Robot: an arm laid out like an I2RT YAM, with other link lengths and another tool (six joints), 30 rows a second.
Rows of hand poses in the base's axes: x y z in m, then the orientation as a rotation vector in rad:
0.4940 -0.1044 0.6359 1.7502 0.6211 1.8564
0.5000 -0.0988 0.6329 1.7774 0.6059 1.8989
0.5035 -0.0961 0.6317 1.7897 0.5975 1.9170
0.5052 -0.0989 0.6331 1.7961 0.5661 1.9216
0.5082 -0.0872 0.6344 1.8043 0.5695 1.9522
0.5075 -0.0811 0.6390 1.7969 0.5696 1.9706
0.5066 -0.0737 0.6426 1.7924 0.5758 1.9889
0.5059 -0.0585 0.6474 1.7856 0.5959 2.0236
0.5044 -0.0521 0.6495 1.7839 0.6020 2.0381
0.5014 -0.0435 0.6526 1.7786 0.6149 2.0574
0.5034 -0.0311 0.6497 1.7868 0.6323 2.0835
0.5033 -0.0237 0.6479 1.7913 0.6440 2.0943
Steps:
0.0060 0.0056 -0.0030 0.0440 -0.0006 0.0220
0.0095 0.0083 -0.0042 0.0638 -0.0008 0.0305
0.0112 0.0055 -0.0028 0.0817 -0.0054 0.0160
0.0142 0.0172 -0.0015 0.1016 -0.0094 0.0383
0.0135 0.0233 0.0031 0.1077 -0.0198 0.0478
0.0126 0.0307 0.0067 0.1130 -0.0270 0.0615
0.0119 0.0459 0.0115 0.1211 -0.0373 0.0928
0.0104 0.0523 0.0136 0.1261 -0.0414 0.1048
0.0074 0.0609 0.0167 0.1294 -0.0475 0.1230
0.0094 0.0733 0.0138 0.1421 -0.0461 0.1506
0.0093 0.0807 0.0120 0.1463 -0.0438 0.1649

